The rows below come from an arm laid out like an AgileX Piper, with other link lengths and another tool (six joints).
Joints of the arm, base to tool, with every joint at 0 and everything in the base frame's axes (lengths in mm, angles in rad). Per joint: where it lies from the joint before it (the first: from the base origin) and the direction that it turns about. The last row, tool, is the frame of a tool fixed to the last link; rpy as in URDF.
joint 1: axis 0 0 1 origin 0.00 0.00 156.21
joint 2: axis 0 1 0 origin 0.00 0.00 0.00
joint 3: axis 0 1 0 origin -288.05 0.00 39.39
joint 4: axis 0.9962 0 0.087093 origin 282.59 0.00 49.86
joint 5: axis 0 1 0 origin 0.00 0.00 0.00
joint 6: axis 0.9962 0 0.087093 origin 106.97 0.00 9.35
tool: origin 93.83 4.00 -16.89 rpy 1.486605 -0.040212 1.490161
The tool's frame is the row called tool.
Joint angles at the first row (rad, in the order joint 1, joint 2, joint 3, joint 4, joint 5, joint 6):
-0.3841 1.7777 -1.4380 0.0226 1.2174 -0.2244
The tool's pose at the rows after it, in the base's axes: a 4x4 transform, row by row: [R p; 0 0 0 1], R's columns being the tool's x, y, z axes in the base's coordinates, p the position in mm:
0.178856 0.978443 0.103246 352.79; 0.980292 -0.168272 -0.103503 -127.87; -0.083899 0.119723 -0.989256 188.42; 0 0 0 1
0.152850 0.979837 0.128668 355.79; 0.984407 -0.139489 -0.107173 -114.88; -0.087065 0.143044 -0.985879 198.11; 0 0 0 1
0.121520 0.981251 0.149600 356.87; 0.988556 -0.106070 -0.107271 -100.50; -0.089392 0.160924 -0.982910 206.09; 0 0 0 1
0.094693 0.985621 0.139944 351.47; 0.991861 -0.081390 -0.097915 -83.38; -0.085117 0.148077 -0.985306 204.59; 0 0 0 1
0.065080 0.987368 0.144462 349.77; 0.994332 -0.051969 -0.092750 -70.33; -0.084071 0.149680 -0.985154 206.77; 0 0 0 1
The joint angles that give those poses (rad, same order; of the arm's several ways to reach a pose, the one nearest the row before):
-0.3551 1.7606 -1.4380 0.0226 1.2174 -0.2244
-0.3201 1.7347 -1.4380 0.0226 1.2194 -0.2178
-0.2827 1.7080 -1.4312 0.0226 1.2210 -0.2136
-0.2423 1.6848 -1.3969 0.0226 1.2231 -0.1991
-0.2086 1.6675 -1.3831 0.0233 1.2250 -0.1954

